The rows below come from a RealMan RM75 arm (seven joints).
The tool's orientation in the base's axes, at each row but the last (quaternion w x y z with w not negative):
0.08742, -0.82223, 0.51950, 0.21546
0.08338, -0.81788, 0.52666, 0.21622
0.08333, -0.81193, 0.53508, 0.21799
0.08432, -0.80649, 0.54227, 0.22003
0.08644, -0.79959, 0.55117, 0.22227
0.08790, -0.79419, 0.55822, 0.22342
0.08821, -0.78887, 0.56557, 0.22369
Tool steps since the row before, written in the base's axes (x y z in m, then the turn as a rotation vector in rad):
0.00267, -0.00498, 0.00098, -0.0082, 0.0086, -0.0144
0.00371, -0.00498, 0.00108, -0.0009, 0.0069, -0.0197
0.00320, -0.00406, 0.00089, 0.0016, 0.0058, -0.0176
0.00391, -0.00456, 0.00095, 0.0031, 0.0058, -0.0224
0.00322, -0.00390, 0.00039, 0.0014, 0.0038, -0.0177
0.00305, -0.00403, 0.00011, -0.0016, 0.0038, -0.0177
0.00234, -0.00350, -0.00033, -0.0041, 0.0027, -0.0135
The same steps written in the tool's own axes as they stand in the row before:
0.00461, -0.00009, -0.00341, -0.0036, 0.0023, 0.0182
0.00494, -0.00108, -0.00376, 0.0027, -0.0040, 0.0203
0.00405, -0.00113, -0.00314, 0.0035, -0.0056, 0.0174
0.00463, -0.00165, -0.00358, 0.0061, -0.0074, 0.0213
0.00406, -0.00145, -0.00268, 0.0052, -0.0046, 0.0168
0.00421, -0.00136, -0.00245, 0.0044, -0.0018, 0.0175
0.00374, -0.00101, -0.00167, 0.0027, 0.0014, 0.0140

